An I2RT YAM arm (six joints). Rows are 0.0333 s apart.
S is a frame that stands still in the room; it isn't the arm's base.
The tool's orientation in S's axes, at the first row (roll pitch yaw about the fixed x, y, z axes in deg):
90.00, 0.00, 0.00
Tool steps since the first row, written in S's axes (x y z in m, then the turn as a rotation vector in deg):
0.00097, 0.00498, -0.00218, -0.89, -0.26, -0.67
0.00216, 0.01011, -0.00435, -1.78, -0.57, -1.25
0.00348, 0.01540, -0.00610, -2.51, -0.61, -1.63
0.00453, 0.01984, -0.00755, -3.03, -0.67, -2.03
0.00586, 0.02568, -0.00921, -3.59, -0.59, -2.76
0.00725, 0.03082, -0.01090, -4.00, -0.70, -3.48
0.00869, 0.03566, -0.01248, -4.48, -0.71, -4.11
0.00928, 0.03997, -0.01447, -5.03, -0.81, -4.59
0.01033, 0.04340, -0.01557, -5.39, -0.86, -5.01
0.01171, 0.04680, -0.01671, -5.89, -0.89, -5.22
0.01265, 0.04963, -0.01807, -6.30, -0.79, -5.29
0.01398, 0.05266, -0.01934, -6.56, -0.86, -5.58
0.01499, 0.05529, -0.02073, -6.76, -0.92, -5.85
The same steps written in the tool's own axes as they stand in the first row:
0.00097, -0.00218, -0.00498, -0.89, -0.67, 0.26
0.00216, -0.00435, -0.01011, -1.78, -1.25, 0.57
0.00348, -0.00610, -0.01540, -2.51, -1.63, 0.61
0.00453, -0.00755, -0.01984, -3.03, -2.03, 0.67
0.00586, -0.00921, -0.02568, -3.59, -2.76, 0.59
0.00725, -0.01090, -0.03082, -4.00, -3.48, 0.70
0.00869, -0.01248, -0.03566, -4.48, -4.11, 0.71
0.00928, -0.01447, -0.03997, -5.03, -4.59, 0.81
0.01033, -0.01557, -0.04340, -5.39, -5.01, 0.86
0.01171, -0.01671, -0.04680, -5.89, -5.22, 0.89
0.01265, -0.01807, -0.04963, -6.30, -5.29, 0.79
0.01398, -0.01934, -0.05266, -6.56, -5.58, 0.86
0.01499, -0.02073, -0.05529, -6.76, -5.85, 0.92

